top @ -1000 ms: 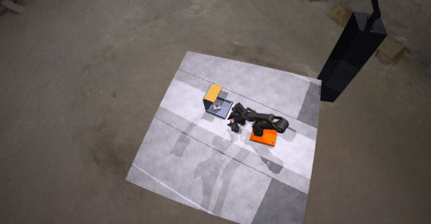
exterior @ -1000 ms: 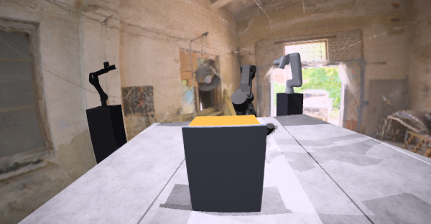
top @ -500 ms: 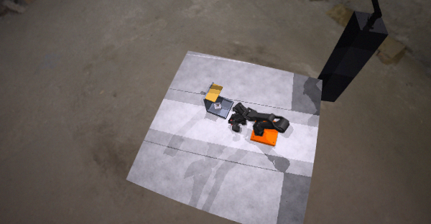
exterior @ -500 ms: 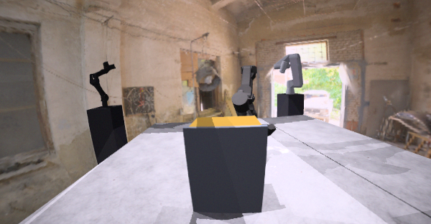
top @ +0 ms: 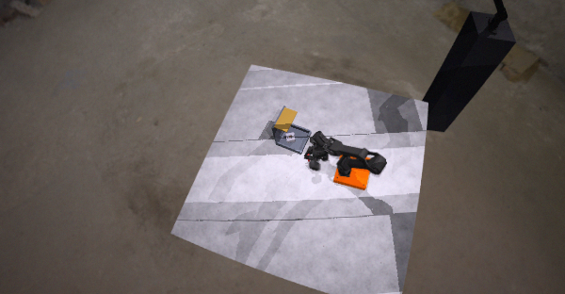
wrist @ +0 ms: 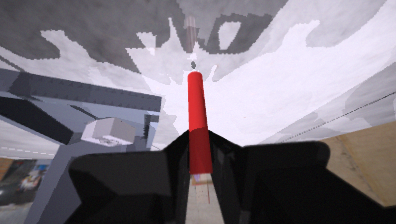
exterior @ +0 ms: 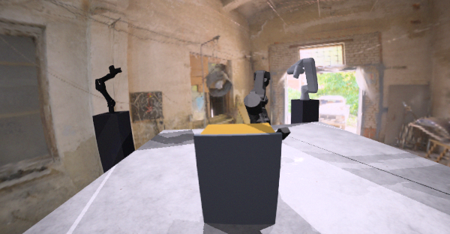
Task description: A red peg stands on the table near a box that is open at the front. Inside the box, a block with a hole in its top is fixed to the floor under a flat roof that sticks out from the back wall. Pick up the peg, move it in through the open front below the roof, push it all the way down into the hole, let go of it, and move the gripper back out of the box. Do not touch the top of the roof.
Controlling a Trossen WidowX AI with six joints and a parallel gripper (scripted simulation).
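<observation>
Right now the back wall is 170 mm ahead of my gripper tip, 160 mm to the right of it and 50 mm above it. Round my gripper tip: roof: 120 mm ahead, 150 mm to the right, 150 mm above; red peg: 30 mm behind, 10 mm below.
</observation>
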